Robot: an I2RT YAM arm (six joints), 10 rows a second.
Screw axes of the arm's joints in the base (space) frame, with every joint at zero. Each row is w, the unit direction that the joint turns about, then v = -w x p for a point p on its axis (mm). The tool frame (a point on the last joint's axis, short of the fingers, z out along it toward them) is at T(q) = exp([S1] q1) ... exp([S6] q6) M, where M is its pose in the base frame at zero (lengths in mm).
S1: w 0 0 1 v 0.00 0.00 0.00
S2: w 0 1 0 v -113.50 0.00 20.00
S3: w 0 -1 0 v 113.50 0.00 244.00
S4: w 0 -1 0 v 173.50 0.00 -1.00
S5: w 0 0 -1 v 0.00 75.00 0.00
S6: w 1 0 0 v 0.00 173.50 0.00
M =
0 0 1 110.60
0 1 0 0.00
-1 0 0 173.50
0 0 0 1
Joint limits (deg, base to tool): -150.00..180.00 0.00..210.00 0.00..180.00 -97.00..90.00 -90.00..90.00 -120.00..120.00
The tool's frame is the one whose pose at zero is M.
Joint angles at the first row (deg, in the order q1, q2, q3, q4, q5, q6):
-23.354 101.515 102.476 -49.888 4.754 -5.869
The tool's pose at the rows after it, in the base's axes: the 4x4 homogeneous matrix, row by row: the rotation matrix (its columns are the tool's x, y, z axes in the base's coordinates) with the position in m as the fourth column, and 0 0 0 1 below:
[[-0.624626 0.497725 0.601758 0.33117], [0.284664 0.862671 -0.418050 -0.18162], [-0.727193 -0.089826 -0.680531 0.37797], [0 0 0 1]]
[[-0.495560 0.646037 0.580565 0.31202], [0.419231 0.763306 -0.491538 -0.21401], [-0.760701 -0.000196 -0.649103 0.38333], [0 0 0 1]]
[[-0.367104 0.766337 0.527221 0.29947], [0.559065 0.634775 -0.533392 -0.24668], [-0.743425 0.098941 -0.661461 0.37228], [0 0 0 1]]
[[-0.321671 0.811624 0.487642 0.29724], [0.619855 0.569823 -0.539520 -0.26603], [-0.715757 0.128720 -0.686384 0.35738], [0 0 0 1]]
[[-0.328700 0.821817 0.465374 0.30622], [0.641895 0.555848 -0.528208 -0.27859], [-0.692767 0.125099 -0.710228 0.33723], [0 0 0 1]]
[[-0.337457 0.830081 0.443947 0.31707], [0.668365 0.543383 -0.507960 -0.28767], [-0.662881 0.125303 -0.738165 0.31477], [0 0 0 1]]
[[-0.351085 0.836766 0.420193 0.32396], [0.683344 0.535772 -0.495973 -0.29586], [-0.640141 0.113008 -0.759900 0.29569], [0 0 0 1]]
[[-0.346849 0.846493 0.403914 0.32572], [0.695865 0.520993 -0.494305 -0.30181], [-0.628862 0.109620 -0.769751 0.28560], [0 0 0 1]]
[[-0.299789 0.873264 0.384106 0.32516], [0.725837 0.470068 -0.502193 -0.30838], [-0.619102 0.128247 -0.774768 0.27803], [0 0 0 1]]
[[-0.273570 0.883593 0.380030 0.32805], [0.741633 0.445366 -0.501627 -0.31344], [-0.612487 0.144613 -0.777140 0.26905], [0 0 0 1]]
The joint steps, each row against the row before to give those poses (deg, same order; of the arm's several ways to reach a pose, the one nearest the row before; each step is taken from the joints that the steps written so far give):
-4.940 -3.278 0.002 2.578 0.000 3.257
-5.705 -0.416 -0.024 2.034 0.000 6.666
-5.048 1.792 -0.218 1.070 -0.044 7.694
-2.362 2.360 -0.023 0.439 0.000 2.907
-0.480 3.258 0.001 1.332 0.022 0.372
0.065 3.410 0.002 1.069 0.000 0.874
-0.174 2.797 -0.002 0.875 0.284 0.000
-0.394 1.465 0.001 0.547 0.306 0.437
-0.612 1.113 -0.002 0.569 0.721 2.820
-0.218 1.379 0.002 1.159 0.001 1.639

